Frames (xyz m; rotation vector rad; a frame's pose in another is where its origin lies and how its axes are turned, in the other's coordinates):
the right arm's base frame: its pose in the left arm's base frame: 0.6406 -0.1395 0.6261 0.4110 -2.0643 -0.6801
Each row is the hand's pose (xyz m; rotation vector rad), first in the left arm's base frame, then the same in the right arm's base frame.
Working: the left arm's base frame: its pose in the right arm's base frame: -0.1363 -0.2499 0.8607 -0.4110 2.0643 0.6801

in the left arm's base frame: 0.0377 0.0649 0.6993 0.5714 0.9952 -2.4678
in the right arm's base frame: 0.2684 0.2252 0.5365 -2.3449 0.7310 -1.7148
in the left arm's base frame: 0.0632 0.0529 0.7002 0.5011 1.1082 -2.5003
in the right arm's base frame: 0.2614 0.2155 0.5110 -2.4605 0.7028 -1.7314
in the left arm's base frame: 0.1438 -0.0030 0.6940 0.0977 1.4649 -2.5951
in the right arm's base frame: 0.2429 0.1649 0.4288 2.4916 -0.4392 1.3826
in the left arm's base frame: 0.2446 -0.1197 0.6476 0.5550 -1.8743 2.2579
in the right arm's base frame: 0.2188 0.0409 0.3288 2.2237 -0.1014 0.7877
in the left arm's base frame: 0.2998 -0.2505 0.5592 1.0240 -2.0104 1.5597
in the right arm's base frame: 0.1992 -0.1183 0.2815 1.8430 0.0844 0.2748
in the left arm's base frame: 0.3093 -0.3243 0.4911 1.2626 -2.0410 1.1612
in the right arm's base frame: 0.1880 -0.2185 0.2812 1.6231 0.1338 -0.0132
